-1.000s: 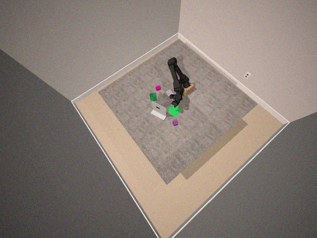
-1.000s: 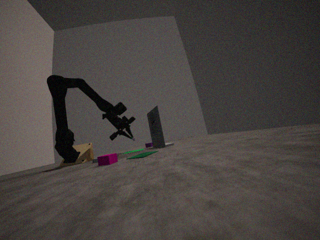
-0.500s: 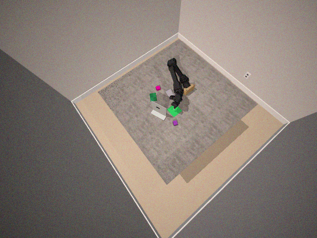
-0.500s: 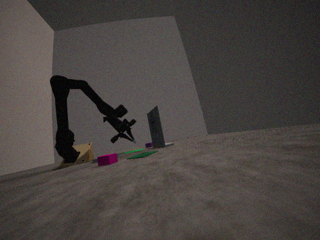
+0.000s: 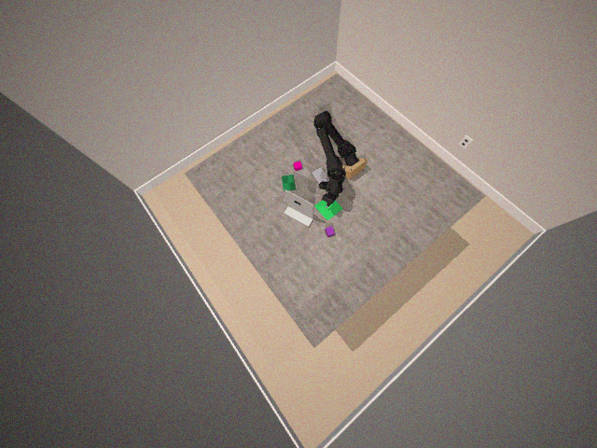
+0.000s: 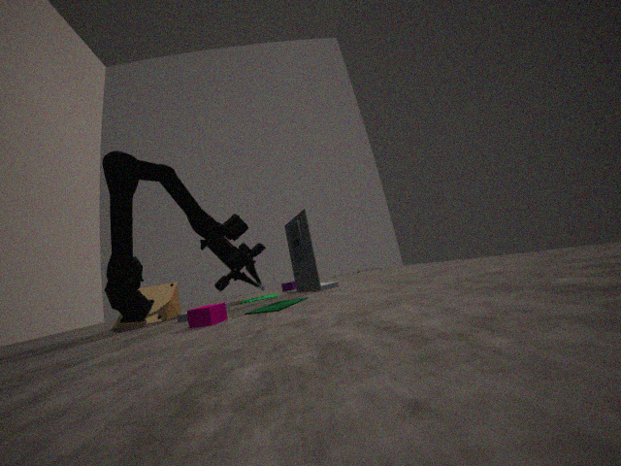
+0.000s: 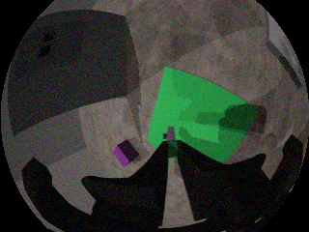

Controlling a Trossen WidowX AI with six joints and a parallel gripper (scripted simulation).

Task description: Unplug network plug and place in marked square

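Now: the bright green marked square 10 mm behind my gripper tip and 40 mm below it. Round my gripper tip: green network plug (right at my gripper tip); then upright grey panel (160 mm ahead, 70 mm to the right, 50 mm above).
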